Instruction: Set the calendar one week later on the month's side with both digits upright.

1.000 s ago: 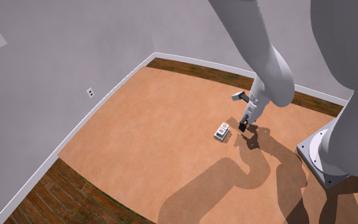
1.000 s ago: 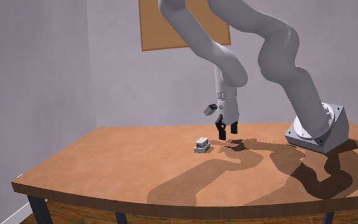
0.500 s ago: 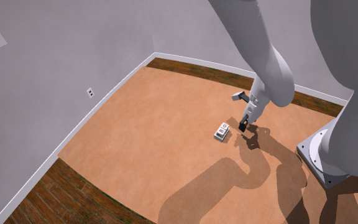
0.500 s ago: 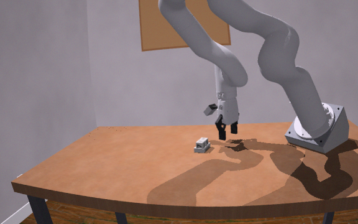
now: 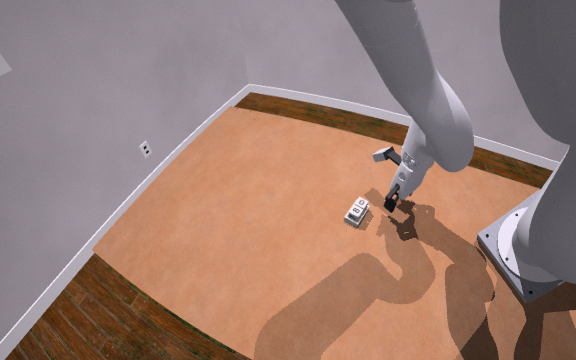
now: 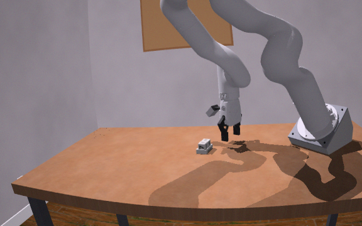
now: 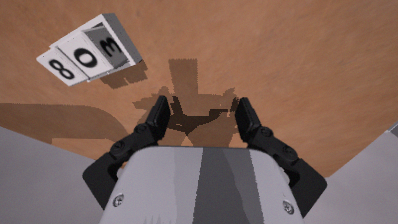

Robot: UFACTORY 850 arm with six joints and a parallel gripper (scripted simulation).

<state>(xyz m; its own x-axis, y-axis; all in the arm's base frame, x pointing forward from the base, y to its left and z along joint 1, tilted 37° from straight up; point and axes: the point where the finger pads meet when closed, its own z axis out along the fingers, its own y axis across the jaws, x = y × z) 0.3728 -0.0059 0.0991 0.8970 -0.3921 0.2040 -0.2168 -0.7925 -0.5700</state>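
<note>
The white calendar tray lies 100 mm to the left of my hand, 80 mm ahead of it and 30 mm below it.
</note>
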